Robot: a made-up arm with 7 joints. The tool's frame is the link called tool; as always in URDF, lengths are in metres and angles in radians. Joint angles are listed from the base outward.
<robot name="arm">
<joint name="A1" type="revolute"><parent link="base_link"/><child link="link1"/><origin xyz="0.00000 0.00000 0.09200" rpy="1.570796 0.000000 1.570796"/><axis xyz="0 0 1"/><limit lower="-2.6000" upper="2.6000"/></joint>
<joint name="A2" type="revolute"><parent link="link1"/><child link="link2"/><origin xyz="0.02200 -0.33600 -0.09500" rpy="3.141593 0.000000 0.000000"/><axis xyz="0 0 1"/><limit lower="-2.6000" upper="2.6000"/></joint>
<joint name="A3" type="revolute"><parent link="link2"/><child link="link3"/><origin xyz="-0.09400 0.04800 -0.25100" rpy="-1.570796 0.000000 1.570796"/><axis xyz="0 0 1"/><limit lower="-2.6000" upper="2.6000"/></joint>
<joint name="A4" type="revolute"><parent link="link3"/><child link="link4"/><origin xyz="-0.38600 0.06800 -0.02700" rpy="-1.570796 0.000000 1.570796"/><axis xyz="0 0 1"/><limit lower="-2.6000" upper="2.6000"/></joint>
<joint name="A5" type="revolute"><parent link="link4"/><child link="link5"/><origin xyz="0.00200 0.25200 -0.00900" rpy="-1.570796 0.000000 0.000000"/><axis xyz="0 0 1"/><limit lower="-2.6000" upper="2.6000"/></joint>
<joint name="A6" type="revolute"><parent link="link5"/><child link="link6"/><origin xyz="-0.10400 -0.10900 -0.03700" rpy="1.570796 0.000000 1.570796"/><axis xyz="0 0 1"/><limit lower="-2.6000" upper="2.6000"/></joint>
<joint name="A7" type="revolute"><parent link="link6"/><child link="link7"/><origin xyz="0.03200 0.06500 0.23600" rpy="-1.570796 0.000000 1.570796"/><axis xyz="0 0 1"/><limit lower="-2.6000" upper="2.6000"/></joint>
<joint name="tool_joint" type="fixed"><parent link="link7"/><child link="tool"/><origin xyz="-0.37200 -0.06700 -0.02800" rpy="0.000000 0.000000 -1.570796"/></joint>
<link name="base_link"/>
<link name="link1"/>
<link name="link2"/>
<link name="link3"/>
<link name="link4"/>
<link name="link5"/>
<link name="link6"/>
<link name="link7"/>
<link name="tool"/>
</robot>
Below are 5 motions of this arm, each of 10 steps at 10 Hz.
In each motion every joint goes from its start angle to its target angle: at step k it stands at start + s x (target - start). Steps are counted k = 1, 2, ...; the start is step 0. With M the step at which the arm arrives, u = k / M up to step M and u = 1 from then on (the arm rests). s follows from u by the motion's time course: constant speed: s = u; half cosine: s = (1 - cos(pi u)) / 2; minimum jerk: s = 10 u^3 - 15 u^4 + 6 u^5.
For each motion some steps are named. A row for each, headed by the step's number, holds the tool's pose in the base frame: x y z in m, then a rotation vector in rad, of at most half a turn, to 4 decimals.
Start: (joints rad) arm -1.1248 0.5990 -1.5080 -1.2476 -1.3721 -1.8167 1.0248
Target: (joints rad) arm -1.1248 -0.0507 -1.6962 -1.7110 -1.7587 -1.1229 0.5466
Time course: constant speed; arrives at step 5
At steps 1, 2, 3, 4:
1: 1.0307 -0.5164 -0.1928 1.5077 -0.8591 0.7928
2: 0.9933 -0.5194 -0.2700 1.7071 -0.8119 0.5990
3: 0.9457 -0.5075 -0.3428 1.9033 -0.7492 0.3960
4: 0.8898 -0.4820 -0.4062 2.0952 -0.6711 0.1842

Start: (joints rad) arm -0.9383 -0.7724 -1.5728 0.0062 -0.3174 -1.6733 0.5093
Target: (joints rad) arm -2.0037 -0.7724 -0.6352 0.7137 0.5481 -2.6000 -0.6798
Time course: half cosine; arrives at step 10
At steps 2, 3, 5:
2: 0.9924 -0.2017 -0.4006 -1.4935 1.3824 1.2759
3: 0.9973 -0.1694 -0.2862 -1.6991 1.2543 1.2507
5: 0.9023 0.0133 -0.0474 -2.1957 0.7889 1.3232

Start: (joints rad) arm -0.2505 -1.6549 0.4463 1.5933 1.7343 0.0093 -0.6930
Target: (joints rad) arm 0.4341 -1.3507 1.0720 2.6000 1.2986 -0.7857 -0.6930
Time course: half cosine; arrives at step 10
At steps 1, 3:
1: 0.0704 -0.4337 -0.1837 -0.3112 0.0829 0.4085
3: 0.0088 -0.3722 -0.1736 -0.3988 -0.2263 0.3069

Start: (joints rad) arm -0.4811 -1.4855 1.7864 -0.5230 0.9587 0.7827 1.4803
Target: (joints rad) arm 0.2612 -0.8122 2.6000 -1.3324 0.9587 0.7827 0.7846
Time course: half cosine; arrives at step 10
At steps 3, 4, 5, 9, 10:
3: -0.0610 -0.5116 -0.0691 1.0837 -2.3856 0.2272
4: -0.0866 -0.4584 -0.1564 1.1776 -2.4910 0.1010
5: -0.1022 -0.3849 -0.2417 1.2970 -2.6099 -0.0106
9: -0.0724 -0.1099 -0.3964 -1.4457 2.4364 0.0727
10: -0.0685 -0.0952 -0.3994 -1.4420 2.4066 0.0632

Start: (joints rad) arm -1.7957 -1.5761 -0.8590 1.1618 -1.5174 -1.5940 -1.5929
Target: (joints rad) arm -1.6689 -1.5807 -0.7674 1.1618 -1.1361 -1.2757 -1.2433
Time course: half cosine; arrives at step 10
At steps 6, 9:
6: 0.2071 -0.5256 0.3607 0.0726 -0.8367 -1.0538
9: 0.2405 -0.5725 0.3843 0.0808 -0.7392 -0.8391

